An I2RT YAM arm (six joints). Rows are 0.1 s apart.
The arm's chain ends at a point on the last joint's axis. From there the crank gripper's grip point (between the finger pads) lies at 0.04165 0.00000 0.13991 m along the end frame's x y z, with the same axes.
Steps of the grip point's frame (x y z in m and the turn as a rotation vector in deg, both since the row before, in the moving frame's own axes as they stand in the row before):
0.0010, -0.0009, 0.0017, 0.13, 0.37, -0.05
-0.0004, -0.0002, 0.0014, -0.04, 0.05, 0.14
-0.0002, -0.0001, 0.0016, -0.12, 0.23, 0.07
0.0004, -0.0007, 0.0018, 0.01, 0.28, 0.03
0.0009, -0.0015, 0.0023, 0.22, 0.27, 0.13
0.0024, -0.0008, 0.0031, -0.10, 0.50, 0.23
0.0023, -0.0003, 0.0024, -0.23, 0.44, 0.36
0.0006, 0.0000, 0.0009, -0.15, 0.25, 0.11
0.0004, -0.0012, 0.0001, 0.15, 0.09, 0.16
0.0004, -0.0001, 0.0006, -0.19, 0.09, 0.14
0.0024, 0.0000, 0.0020, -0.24, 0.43, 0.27
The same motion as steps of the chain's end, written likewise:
0.0001, -0.0005, 0.0020, 0.13, 0.37, -0.05
-0.0005, -0.0004, 0.0014, -0.04, 0.05, 0.14
-0.0008, -0.0004, 0.0018, -0.12, 0.23, 0.07
-0.0003, -0.0007, 0.0020, 0.01, 0.28, 0.03
0.0002, -0.0011, 0.0025, 0.22, 0.27, 0.13
0.0012, -0.0012, 0.0035, -0.10, 0.50, 0.23
0.0012, -0.0011, 0.0027, -0.23, 0.44, 0.36
0.0000, -0.0004, 0.0011, -0.15, 0.25, 0.11
0.0002, -0.0010, 0.0002, 0.15, 0.09, 0.16
0.0002, -0.0007, 0.0007, -0.19, 0.09, 0.14
0.0014, -0.0008, 0.0023, -0.24, 0.43, 0.27

